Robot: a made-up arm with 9 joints.
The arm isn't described. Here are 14 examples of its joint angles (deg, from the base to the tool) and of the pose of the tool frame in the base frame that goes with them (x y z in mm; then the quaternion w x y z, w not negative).
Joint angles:
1: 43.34 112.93 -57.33 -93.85 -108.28 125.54 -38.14 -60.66 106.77
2: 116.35 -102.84 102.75 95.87 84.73 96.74 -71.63 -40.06 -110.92
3: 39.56 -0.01 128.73 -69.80 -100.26 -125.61 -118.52 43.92 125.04
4: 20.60 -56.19 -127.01 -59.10 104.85 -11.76 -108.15 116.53 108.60
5: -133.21 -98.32 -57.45 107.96 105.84 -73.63 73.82 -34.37 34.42
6: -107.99 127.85 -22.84 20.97 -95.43 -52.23 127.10 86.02 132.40
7: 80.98 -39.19 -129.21 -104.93 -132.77 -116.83 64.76 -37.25 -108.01
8: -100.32 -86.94 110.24 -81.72 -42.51 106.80 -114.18 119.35 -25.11
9: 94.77 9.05 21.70 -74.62 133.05 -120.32 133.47 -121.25 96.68
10: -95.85 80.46 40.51 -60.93 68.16 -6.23 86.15 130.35 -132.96
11: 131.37 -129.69 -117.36 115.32 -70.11 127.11 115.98 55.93 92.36
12: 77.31 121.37 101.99 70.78 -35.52 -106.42 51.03 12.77 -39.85
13: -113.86 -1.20 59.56 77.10 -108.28 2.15 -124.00 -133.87 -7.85
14: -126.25 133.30 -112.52 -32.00 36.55 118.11 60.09 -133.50 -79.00
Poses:
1: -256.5 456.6 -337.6 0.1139 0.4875 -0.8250 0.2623
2: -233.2 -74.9 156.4 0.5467 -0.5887 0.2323 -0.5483
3: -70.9 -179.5 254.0 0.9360 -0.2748 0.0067 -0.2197
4: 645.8 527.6 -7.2 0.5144 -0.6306 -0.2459 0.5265
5: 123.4 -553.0 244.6 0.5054 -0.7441 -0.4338 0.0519
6: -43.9 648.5 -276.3 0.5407 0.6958 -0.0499 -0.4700
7: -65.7 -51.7 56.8 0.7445 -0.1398 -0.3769 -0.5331
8: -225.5 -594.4 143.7 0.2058 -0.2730 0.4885 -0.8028
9: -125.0 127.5 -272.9 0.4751 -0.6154 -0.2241 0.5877
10: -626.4 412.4 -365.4 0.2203 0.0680 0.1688 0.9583
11: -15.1 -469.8 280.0 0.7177 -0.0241 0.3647 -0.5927
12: -431.4 619.6 -12.8 0.0737 -0.7523 0.6339 -0.1637
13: 7.0 639.4 -411.5 0.6439 0.1159 -0.3147 0.6877
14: 347.0 781.8 733.9 0.0804 0.9821 0.1551 -0.0709
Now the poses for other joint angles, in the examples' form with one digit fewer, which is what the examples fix.
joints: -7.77 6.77 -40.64 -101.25 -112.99 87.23 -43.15 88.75 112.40
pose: 533 -208 -288 0.088 0.638 -0.686 -0.339
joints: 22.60 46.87 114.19 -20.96 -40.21 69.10 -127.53 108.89 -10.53
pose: -46 79 -158 0.426 -0.361 0.814 -0.159
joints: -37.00 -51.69 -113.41 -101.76 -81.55 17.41 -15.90 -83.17 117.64
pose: -55 -420 17 0.358 0.858 -0.291 0.224
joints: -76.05 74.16 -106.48 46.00 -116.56 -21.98 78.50 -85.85 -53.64
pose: -620 559 -429 0.220 0.185 0.275 0.917
